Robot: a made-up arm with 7 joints. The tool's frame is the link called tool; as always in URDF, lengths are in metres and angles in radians. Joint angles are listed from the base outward.
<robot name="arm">
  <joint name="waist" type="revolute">
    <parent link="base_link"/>
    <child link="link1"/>
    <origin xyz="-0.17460 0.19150 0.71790"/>
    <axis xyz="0 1 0"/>
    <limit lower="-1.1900" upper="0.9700"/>
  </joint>
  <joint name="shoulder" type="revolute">
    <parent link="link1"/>
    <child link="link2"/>
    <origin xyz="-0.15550 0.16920 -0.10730"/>
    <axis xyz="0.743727 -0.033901 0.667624"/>
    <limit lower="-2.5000" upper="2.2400"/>
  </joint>
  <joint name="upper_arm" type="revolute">
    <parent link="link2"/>
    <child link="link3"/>
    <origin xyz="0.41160 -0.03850 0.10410"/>
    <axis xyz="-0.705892 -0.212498 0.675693"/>
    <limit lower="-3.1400" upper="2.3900"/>
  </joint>
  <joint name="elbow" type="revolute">
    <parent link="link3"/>
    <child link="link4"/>
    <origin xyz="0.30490 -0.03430 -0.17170"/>
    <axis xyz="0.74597 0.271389 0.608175"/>
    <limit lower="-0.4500" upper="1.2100"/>
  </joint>
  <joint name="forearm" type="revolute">
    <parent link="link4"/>
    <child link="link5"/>
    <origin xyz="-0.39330 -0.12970 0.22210"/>
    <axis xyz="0 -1 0"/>
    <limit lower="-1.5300" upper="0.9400"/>
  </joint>
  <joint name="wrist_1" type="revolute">
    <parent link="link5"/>
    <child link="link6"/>
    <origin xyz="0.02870 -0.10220 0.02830"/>
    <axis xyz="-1 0 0"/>
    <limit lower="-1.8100" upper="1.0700"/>
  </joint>
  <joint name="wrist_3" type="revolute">
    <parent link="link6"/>
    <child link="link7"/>
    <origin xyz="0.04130 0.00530 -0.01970"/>
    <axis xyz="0 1 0"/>
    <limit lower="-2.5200" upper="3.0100"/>
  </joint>
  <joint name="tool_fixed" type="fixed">
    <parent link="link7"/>
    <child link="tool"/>
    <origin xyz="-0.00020 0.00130 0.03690" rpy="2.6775 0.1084 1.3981"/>
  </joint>
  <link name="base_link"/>
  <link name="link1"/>
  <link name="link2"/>
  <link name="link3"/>
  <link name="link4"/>
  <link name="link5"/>
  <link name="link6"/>
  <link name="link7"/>
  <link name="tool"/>
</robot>
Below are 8 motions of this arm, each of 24 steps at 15 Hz.
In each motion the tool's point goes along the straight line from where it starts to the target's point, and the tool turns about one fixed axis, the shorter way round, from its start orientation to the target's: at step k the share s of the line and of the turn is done. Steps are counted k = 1, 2, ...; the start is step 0. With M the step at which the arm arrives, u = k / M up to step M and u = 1 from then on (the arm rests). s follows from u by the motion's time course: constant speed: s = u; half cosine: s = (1 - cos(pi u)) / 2; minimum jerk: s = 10 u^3 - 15 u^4 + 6 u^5.
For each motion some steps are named. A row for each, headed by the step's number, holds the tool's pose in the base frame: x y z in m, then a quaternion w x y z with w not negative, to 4 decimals.
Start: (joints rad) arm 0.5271 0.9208 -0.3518 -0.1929 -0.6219 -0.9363 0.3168
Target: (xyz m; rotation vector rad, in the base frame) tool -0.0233 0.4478 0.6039 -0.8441 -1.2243 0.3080
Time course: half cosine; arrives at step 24
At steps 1, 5, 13, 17, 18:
1: 0.0103 0.3254 0.5095 0.8092 -0.4999 -0.3079 0.0227
5: 0.0070 0.3375 0.5189 0.8043 -0.4902 -0.3342 0.0346
13: -0.0086 0.3943 0.5627 0.7711 -0.4391 -0.4523 0.0896
17: -0.0167 0.4237 0.5854 0.7476 -0.4090 -0.5099 0.1174
18: -0.0184 0.4298 0.5900 0.7423 -0.4025 -0.5215 0.1230

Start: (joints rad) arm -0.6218 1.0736 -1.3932 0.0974 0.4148 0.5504 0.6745
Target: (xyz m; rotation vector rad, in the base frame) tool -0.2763 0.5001 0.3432 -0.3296 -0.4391 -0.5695
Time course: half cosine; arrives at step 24
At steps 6, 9, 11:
6: -0.0377 0.3872 0.5718 0.4785 -0.5654 -0.6489 -0.1741
9: -0.0831 0.4087 0.5284 0.5945 -0.5079 -0.5890 -0.2041
11: -0.1183 0.4254 0.4946 0.6761 -0.4556 -0.5338 -0.2245

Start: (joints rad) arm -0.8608 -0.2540 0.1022 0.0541 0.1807 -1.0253 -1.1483
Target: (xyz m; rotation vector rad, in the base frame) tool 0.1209 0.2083 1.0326 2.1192 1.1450 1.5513
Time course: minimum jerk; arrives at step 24
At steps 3, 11, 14, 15, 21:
3: -0.1765 0.0325 0.9537 0.3265 0.3355 0.0350 0.8830
11: -0.0538 0.1051 0.9863 0.2625 0.5301 0.1960 0.7821
14: 0.0161 0.1464 1.0048 0.2166 0.6233 0.2816 0.6967
15: 0.0377 0.1591 1.0105 0.2012 0.6489 0.3066 0.6666
21: 0.1160 0.2054 1.0313 0.1417 0.7284 0.3910 0.5445

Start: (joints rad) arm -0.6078 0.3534 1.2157 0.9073 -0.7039 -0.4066 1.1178
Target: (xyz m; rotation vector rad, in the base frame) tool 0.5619 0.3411 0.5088 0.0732 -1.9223 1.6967
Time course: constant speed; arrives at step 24
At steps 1, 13, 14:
1: 0.3376 0.3515 1.2566 0.0491 0.2357 0.6814 -0.6912
13: 0.4546 0.3461 0.8664 0.1277 -0.1009 -0.7175 0.6773
14: 0.4644 0.3456 0.8339 0.1423 -0.0893 -0.7189 0.6745

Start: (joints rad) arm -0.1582 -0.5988 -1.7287 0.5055 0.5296 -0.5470 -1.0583
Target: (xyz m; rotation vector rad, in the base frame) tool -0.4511 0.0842 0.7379 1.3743 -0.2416 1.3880
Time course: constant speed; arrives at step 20
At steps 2, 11, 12, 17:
2: -0.2869 0.2222 0.4842 0.3600 0.4892 -0.5840 0.5386
11: -0.3690 0.1532 0.6111 0.4737 0.5552 -0.3558 0.5838
12: -0.3781 0.1456 0.6252 0.4844 0.5601 -0.3286 0.5862
17: -0.4237 0.1072 0.6956 0.5312 0.5773 -0.1885 0.5908

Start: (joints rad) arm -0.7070 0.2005 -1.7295 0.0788 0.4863 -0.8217 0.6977
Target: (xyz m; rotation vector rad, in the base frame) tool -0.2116 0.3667 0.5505 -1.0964 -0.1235 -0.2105
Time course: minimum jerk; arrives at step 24
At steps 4, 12, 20, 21, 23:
4: -0.1158 0.2743 0.6012 0.4776 -0.4572 -0.1573 -0.7336
12: -0.1619 0.3188 0.5768 0.7059 -0.5249 -0.1181 -0.4607
20: -0.2081 0.3633 0.5524 0.8406 -0.5229 -0.0632 -0.1266
21: -0.2100 0.3652 0.5513 0.8438 -0.5213 -0.0607 -0.1119
23: -0.2115 0.3666 0.5505 0.8463 -0.5199 -0.0586 -0.1003

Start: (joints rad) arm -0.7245 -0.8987 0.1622 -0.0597 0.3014 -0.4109 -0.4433
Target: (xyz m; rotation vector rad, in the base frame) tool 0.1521 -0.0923 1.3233 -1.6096 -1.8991 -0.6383
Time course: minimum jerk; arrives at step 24
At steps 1, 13, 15, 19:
1: -0.3252 0.1333 0.9883 0.7378 0.5284 0.2012 0.3687
13: -0.0496 0.0030 1.1818 0.1932 0.6927 0.5953 0.3584
15: 0.0207 -0.0302 1.2311 0.0271 0.6811 0.6551 0.3260
19: 0.1213 -0.0777 1.3017 0.2111 -0.6262 -0.7034 -0.2617

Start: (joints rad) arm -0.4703 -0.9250 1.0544 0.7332 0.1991 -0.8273 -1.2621
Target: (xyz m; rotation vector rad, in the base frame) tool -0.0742 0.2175 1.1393 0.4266 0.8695 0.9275
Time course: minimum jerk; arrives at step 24
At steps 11, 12, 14, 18, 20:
11: -0.0189 0.1068 1.2579 0.6152 0.4213 0.4523 0.4894
12: -0.0264 0.1217 1.2420 0.6412 0.3929 0.4478 0.4837
14: -0.0410 0.1511 1.2105 0.6897 0.3351 0.4369 0.4703
18: -0.0643 0.1977 1.1606 0.7579 0.2395 0.4144 0.4433
20: -0.0708 0.2107 1.1466 0.7750 0.2121 0.4070 0.4346

